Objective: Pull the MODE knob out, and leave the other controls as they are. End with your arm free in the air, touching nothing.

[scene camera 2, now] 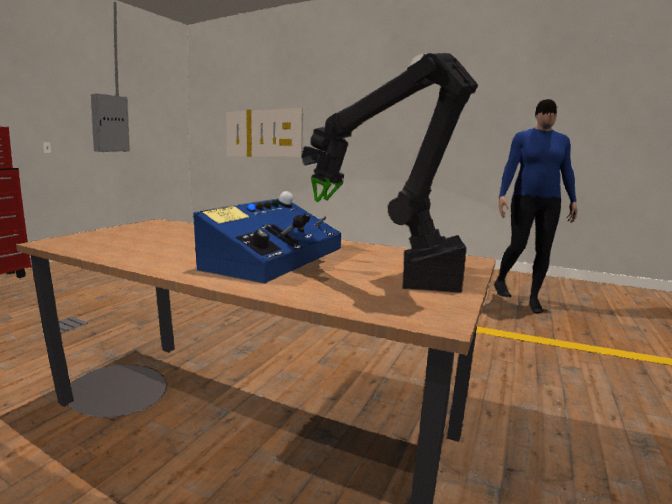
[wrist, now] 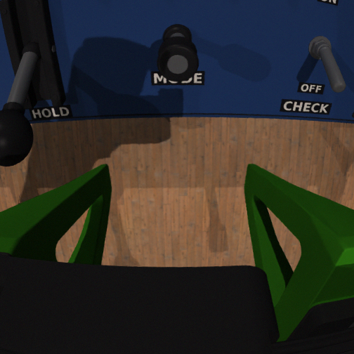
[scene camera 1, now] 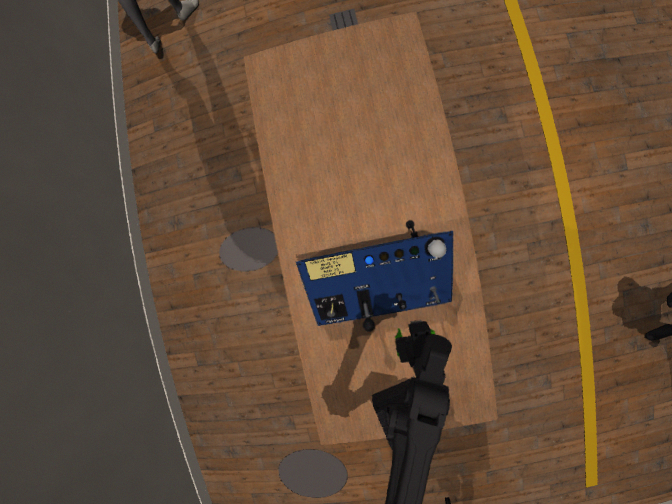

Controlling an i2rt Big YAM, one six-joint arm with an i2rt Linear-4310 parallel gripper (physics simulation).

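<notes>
The black MODE knob (scene camera 1: pixel 400 301) (wrist: pixel 177 59) stands out from the lower front of the blue control box (scene camera 1: pixel 381 280) (scene camera 2: pixel 225 250) (wrist: pixel 115 17). In the wrist view its round head sits apart from its collar, with a short grey stem between them. In the scene camera 2 view the knob and the lever's ball overlap and are hard to tell apart. My gripper (scene camera 1: pixel 416 332) (scene camera 2: pixel 322 199) (wrist: pixel 177 175) is open, its green fingers well apart with nothing between them. It hangs in the air above the box's front side, clear of the knob and touching nothing.
The black-balled lever (scene camera 1: pixel 369 324) (wrist: pixel 20 92) at HOLD is left of the knob; the CHECK toggle (scene camera 1: pixel 434 294) (wrist: pixel 330 65) at OFF is right. A rotary selector (scene camera 1: pixel 331 308) (scene camera 2: pixel 260 238) and white dome (scene camera 1: pixel 436 248) (scene camera 2: pixel 286 198) are farther off. A person (scene camera 2: pixel 542 162) stands beyond the table (scene camera 2: pixel 374 271).
</notes>
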